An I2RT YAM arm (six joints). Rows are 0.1 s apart.
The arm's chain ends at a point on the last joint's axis. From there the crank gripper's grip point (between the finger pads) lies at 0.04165 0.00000 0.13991 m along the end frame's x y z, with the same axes.
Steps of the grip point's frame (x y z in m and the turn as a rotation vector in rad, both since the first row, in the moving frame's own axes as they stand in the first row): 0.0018 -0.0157 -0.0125 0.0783 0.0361 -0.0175; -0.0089 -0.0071 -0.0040 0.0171 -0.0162 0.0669; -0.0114 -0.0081 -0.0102 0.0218 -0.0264 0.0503; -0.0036 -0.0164 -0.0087 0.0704 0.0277 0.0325; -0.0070 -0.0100 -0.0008 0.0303 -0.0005 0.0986; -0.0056 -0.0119 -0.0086 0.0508 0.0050 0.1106; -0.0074 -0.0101 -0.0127 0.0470 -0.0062 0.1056; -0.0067 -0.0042 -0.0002 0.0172 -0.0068 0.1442; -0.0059 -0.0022 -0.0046 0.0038 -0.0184 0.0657; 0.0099 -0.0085 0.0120 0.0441 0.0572 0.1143; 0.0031 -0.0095 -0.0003 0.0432 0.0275 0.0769; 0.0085 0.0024 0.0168 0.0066 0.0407 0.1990
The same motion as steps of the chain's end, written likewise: -0.0031 -0.0040 -0.0105 0.0783 0.0361 -0.0175; -0.0066 -0.0074 -0.0047 0.0171 -0.0162 0.0669; -0.0077 -0.0070 -0.0112 0.0218 -0.0264 0.0503; -0.0076 -0.0080 -0.0072 0.0704 0.0277 0.0325; -0.0069 -0.0099 -0.0008 0.0303 -0.0005 0.0986; -0.0064 -0.0094 -0.0083 0.0508 0.0050 0.1106; -0.0066 -0.0079 -0.0129 0.0470 -0.0062 0.1056; -0.0055 -0.0077 -0.0005 0.0172 -0.0068 0.1442; -0.0032 -0.0043 -0.0053 0.0038 -0.0184 0.0657; 0.0019 -0.0076 0.0146 0.0441 0.0572 0.1143; -0.0008 -0.0068 0.0010 0.0432 0.0275 0.0769; 0.0036 -0.0055 0.0186 0.0066 0.0407 0.1990
